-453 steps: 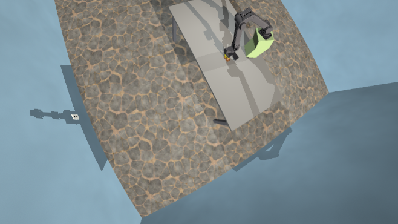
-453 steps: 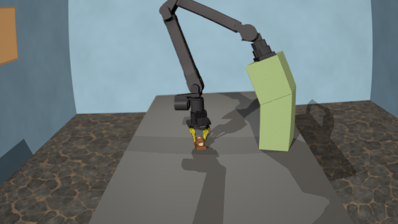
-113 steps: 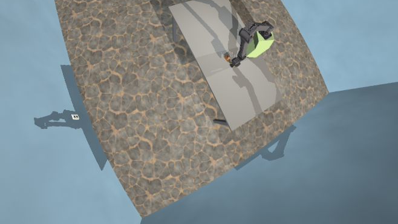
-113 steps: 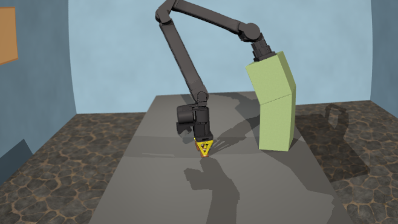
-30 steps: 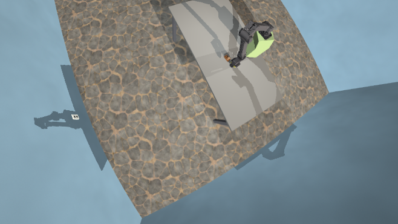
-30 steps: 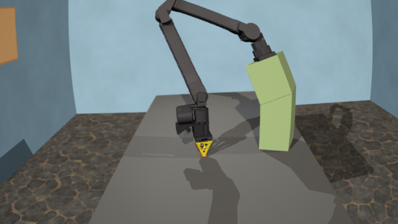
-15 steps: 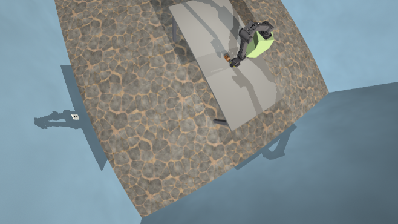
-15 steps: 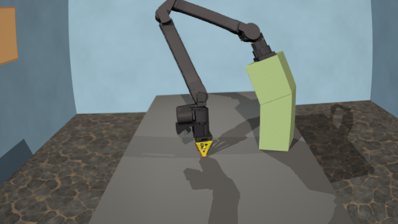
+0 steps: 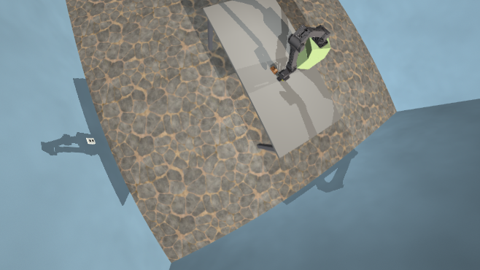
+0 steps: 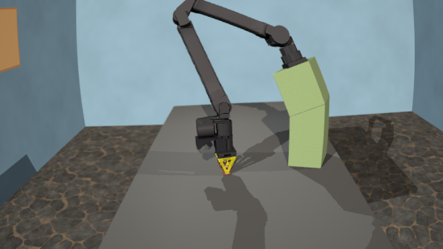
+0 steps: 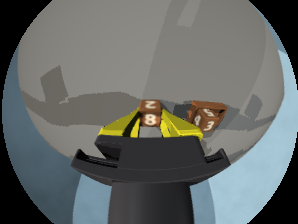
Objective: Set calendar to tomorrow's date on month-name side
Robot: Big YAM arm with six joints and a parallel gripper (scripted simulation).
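The brown number cube is right at my hand. Also, from my hand: calendar tray (110 mm to the right, 10 mm below).
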